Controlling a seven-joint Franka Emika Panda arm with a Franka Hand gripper.
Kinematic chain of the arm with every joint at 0, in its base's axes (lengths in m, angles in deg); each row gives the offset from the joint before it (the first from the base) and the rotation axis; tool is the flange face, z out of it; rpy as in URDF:
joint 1: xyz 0 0 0.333 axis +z
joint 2: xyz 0 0 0 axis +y
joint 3: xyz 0 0 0.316 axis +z
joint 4: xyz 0.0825 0 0 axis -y
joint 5: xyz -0.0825 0 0.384 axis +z
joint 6: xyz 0 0 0 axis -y
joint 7: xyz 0.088 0 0 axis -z
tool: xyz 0 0 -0.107 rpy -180 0 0
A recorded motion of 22 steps. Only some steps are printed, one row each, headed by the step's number.
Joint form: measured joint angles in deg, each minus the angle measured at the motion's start. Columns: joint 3, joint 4, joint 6, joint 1, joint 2, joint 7, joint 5.
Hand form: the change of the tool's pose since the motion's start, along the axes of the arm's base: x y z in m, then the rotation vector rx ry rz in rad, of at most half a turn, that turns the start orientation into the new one. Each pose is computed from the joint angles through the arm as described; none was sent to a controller.
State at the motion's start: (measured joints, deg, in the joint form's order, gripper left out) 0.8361 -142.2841 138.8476 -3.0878 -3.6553 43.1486 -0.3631
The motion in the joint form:
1: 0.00 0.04 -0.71 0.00 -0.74 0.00 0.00
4: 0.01 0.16 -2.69 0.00 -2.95 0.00 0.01
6: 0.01 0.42 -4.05 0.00 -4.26 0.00 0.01
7: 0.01 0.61 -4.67 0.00 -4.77 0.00 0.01
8: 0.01 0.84 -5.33 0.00 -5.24 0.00 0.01
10: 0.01 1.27 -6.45 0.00 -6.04 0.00 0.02
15: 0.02 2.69 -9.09 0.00 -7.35 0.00 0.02
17: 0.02 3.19 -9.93 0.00 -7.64 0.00 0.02
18: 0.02 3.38 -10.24 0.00 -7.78 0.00 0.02
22: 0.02 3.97 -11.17 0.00 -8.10 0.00 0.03
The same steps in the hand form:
1: -0.0009 0.0000 0.0052 -0.0003 -0.0012 -0.0001
4: -0.0036 0.0002 0.0209 -0.0012 -0.0073 -0.0002
6: -0.0048 0.0002 0.0312 -0.0017 -0.0109 -0.0004
7: -0.0050 0.0002 0.0358 -0.0020 -0.0123 -0.0004
8: -0.0052 0.0002 0.0403 -0.0022 -0.0130 -0.0005
10: -0.0053 0.0002 0.0482 -0.0024 -0.0149 -0.0007
15: -0.0039 0.0002 0.0654 -0.0030 -0.0165 -0.0008
17: -0.0032 0.0002 0.0703 -0.0031 -0.0156 -0.0009
18: -0.0030 0.0002 0.0724 -0.0032 -0.0159 -0.0009
22: -0.0022 0.0002 0.0781 -0.0031 -0.0156 -0.0011

